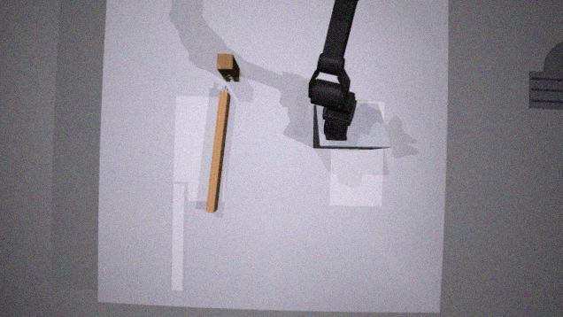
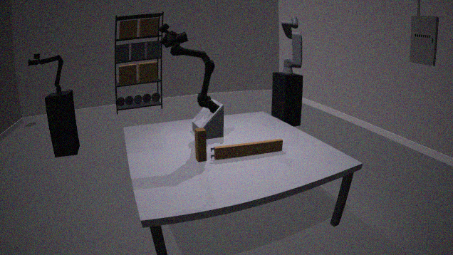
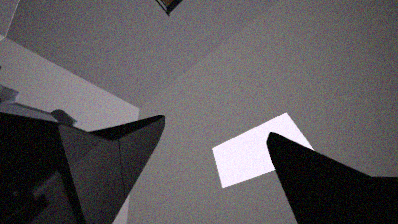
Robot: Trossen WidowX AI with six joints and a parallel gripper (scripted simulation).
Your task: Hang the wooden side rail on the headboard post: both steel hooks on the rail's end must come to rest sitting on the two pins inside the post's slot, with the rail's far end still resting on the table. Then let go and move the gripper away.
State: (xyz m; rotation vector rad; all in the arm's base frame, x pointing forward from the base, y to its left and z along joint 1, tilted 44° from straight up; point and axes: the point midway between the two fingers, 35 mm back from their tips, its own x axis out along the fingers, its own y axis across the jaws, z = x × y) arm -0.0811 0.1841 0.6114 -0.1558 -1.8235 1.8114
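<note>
The wooden headboard post is 69 cm below my gripper tip, 47 cm ahead of it and 7 cm to the left of it.
</note>
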